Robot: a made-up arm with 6 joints. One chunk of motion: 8 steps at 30 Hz.
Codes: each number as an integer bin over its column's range. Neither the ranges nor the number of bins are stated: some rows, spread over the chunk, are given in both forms.
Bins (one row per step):
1: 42 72 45 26 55 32
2: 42 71 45 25 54 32
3: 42 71 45 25 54 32
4: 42 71 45 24 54 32
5: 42 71 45 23 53 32
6: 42 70 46 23 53 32
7: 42 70 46 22 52 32
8: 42 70 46 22 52 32
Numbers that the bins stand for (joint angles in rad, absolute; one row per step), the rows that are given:
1: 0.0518 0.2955 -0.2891 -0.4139 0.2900 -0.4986
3: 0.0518 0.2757 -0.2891 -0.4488 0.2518 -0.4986
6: 0.0518 0.2559 -0.2515 -0.5185 0.2136 -0.4986
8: 0.0518 0.2559 -0.2515 -0.5533 0.1755 -0.4986
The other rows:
2: 0.0518 0.2757 -0.2891 -0.4488 0.2518 -0.4986
4: 0.0518 0.2757 -0.2891 -0.4836 0.2518 -0.4986
5: 0.0518 0.2757 -0.2891 -0.5185 0.2136 -0.4986
7: 0.0518 0.2559 -0.2515 -0.5533 0.1755 -0.4986

